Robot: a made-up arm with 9 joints. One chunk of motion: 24 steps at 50 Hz.
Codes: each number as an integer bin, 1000 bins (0 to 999) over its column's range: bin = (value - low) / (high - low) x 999, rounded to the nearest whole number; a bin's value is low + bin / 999 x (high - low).
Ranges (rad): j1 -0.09..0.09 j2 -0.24..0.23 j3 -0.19..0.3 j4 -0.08..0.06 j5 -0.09..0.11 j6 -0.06..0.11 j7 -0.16..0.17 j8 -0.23..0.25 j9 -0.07..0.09
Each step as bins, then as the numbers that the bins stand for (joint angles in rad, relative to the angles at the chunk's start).
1 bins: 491 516 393 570 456 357 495 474 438
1 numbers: -0.0015 0.0028 0.0028 -0.0001 0.0013 0.0008 0.0035 -0.0023 0.0002
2 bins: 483 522 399 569 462 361 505 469 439
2 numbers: -0.0030 0.0056 0.0057 -0.0003 0.0025 0.0014 0.0068 -0.0047 0.0003
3 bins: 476 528 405 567 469 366 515 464 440
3 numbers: -0.0042 0.0084 0.0086 -0.0005 0.0039 0.0023 0.0101 -0.0071 0.0005
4 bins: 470 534 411 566 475 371 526 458 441
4 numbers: -0.0053 0.0112 0.0116 -0.0007 0.0051 0.0031 0.0138 -0.0099 0.0006
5 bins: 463 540 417 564 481 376 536 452 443
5 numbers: -0.0066 0.0141 0.0145 -0.0010 0.0063 0.0040 0.0171 -0.0128 0.0010
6 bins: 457 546 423 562 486 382 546 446 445
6 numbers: -0.0077 0.0169 0.0175 -0.0012 0.0073 0.0050 0.0204 -0.0157 0.0013
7 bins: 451 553 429 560 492 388 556 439 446
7 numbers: -0.0087 0.0202 0.0204 -0.0015 0.0085 0.0060 0.0237 -0.0191 0.0014
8 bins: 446 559 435 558 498 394 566 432 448
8 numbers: -0.0096 0.0230 0.0234 -0.0018 0.0097 0.0070 0.0270 -0.0224 0.0018
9 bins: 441 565 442 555 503 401 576 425 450
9 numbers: -0.0105 0.0258 0.0268 -0.0022 0.0107 0.0082 0.0303 -0.0258 0.0021
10 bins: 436 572 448 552 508 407 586 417 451
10 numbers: -0.0114 0.0291 0.0297 -0.0026 0.0117 0.0093 0.0336 -0.0296 0.0022
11 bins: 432 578 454 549 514 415 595 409 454
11 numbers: -0.0122 0.0319 0.0327 -0.0031 0.0129 0.0106 0.0365 -0.0335 0.0027
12 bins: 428 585 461 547 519 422 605 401 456
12 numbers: -0.0129 0.0352 0.0361 -0.0033 0.0139 0.0118 0.0398 -0.0373 0.0030
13 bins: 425 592 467 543 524 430 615 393 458
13 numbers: -0.0134 0.0385 0.0391 -0.0039 0.0149 0.0132 0.0432 -0.0412 0.0034
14 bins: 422 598 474 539 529 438 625 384 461
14 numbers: -0.0140 0.0413 0.0425 -0.0045 0.0159 0.0145 0.0465 -0.0455 0.0038
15 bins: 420 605 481 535 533 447 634 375 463
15 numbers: -0.0143 0.0446 0.0459 -0.0050 0.0167 0.0161 0.0494 -0.0498 0.0042
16 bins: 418 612 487 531 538 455 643 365 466
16 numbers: -0.0147 0.0479 0.0489 -0.0056 0.0177 0.0174 0.0524 -0.0546 0.0046
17 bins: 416 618 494 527 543 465 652 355 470
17 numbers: -0.0150 0.0508 0.0523 -0.0061 0.0187 0.0191 0.0554 -0.0594 0.0053
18 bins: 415 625 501 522 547 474 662 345 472
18 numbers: -0.0152 0.0540 0.0557 -0.0068 0.0195 0.0207 0.0587 -0.0642 0.0056
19 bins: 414 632 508 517 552 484 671 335 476
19 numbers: -0.0154 0.0573 0.0592 -0.0075 0.0205 0.0224 0.0617 -0.0690 0.0062
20 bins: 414 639 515 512 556 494 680 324 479
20 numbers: -0.0154 0.0606 0.0626 -0.0082 0.0213 0.0241 0.0646 -0.0743 0.0067
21 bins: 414 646 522 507 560 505 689 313 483
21 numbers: -0.0154 0.0639 0.0660 -0.0089 0.0221 0.0259 0.0676 -0.0796 0.0074
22 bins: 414 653 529 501 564 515 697 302 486
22 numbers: -0.0154 0.0672 0.0695 -0.0098 0.0229 0.0276 0.0702 -0.0849 0.0078
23 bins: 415 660 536 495 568 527 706 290 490
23 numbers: -0.0152 0.0705 0.0729 -0.0106 0.0237 0.0297 0.0732 -0.0907 0.0085
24 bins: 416 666 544 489 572 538 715 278 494
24 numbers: -0.0150 0.0733 0.0768 -0.0115 0.0245 0.0316 0.0762 -0.0964 0.0091
